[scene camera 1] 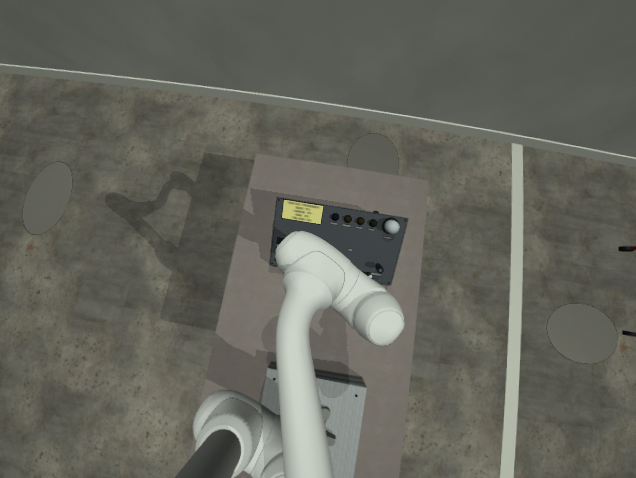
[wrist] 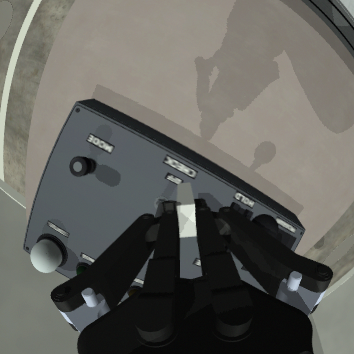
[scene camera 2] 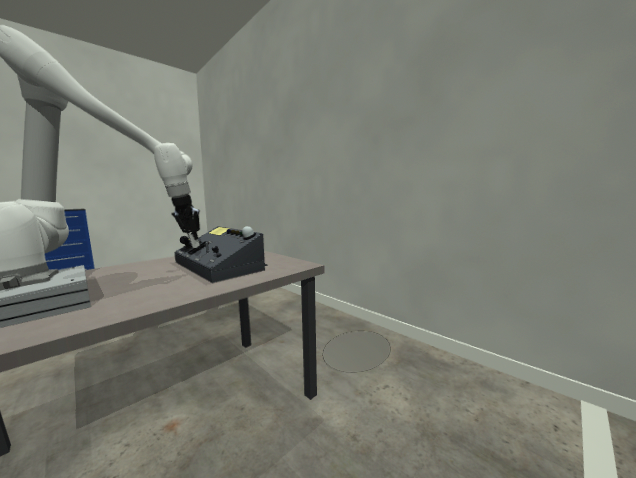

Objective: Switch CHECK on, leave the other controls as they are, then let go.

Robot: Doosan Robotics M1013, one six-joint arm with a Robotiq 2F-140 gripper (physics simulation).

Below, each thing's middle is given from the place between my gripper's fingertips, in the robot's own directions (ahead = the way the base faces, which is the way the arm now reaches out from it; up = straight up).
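From the dark control box (scene camera 1: 368, 239), I find my hand 2 cm above it and 6 cm to the right of it, and at the same time 12 cm short of it.
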